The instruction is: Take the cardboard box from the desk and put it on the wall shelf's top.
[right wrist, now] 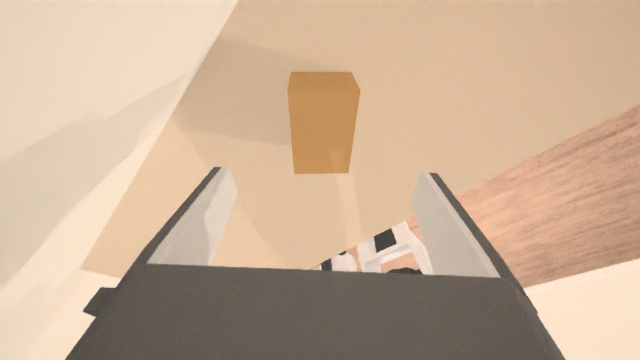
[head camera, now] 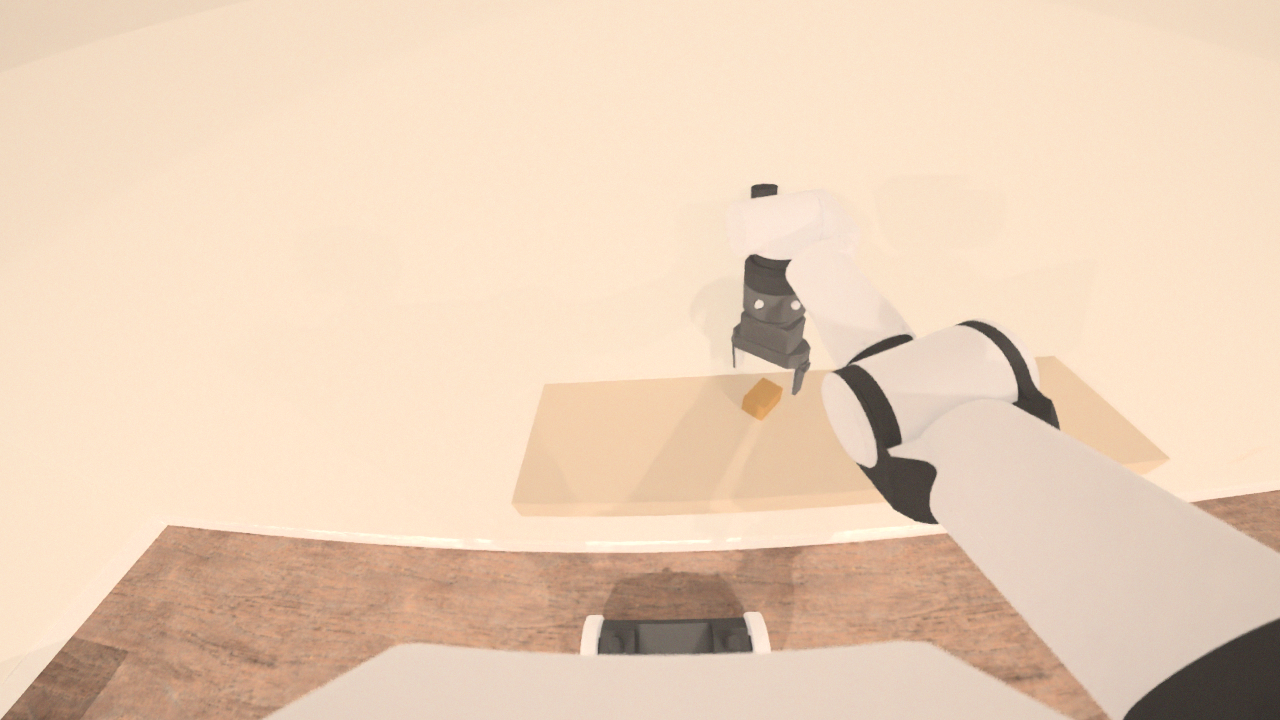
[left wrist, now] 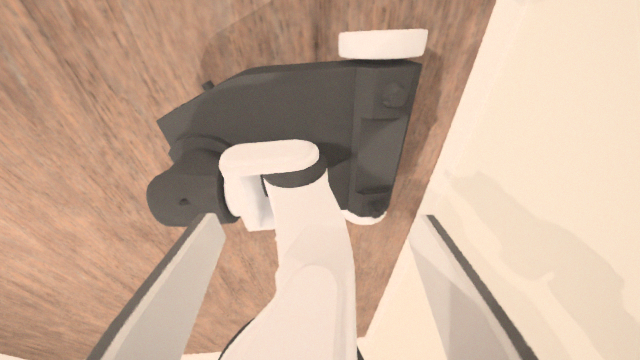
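Pixels of known places: left gripper, fingertip midpoint: (left wrist: 316,226); right gripper, fingertip midpoint: (right wrist: 323,182) (head camera: 765,377); robot's base at its link origin: (head camera: 674,652).
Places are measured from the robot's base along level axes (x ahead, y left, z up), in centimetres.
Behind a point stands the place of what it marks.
The orange-brown cardboard box (head camera: 761,399) {z 103.5, x 26.1, y -17.7 cm} (right wrist: 322,130) {z 103.5, x 28.1, y -18.9 cm} rests on a pale tan slab (head camera: 608,447) {z 100.1, x 20.2, y 9.0 cm} (right wrist: 475,90) {z 100.1, x 20.7, y -28.0 cm}; I cannot tell whether the slab is the desk or the wall shelf. My right gripper (head camera: 765,378) {z 107.4, x 27.4, y -18.1 cm} (right wrist: 323,182) {z 107.4, x 27.4, y -18.1 cm} is open and empty, pointing down just above and behind the box in the head view. In the right wrist view the box shows between the lines of the fingers, beyond their tips. My left gripper (left wrist: 316,226) {z 57.6, x -19.0, y 21.1 cm} is open and empty, away from the box, with the robot's own base and arm beyond its fingers.
A wooden floor (head camera: 358,591) {z 0.1, x 15.1, y 132.9 cm} (left wrist: 75,100) {z 0.1, x -89.2, y 18.2 cm} (right wrist: 575,200) {z 0.1, x -222.3, y -87.2 cm} lies in front of the slab, bordered by a large cream surface (head camera: 313,268) {z 130.6, x 36.3, y 57.3 cm}. My dark wheeled base (left wrist: 290,105) {z 16.9, x -22.7, y 15.4 cm} (head camera: 671,637) {z 19.1, x 2.3, y 0.7 cm} stands on the floor. My right forearm covers the slab's right part in the head view.
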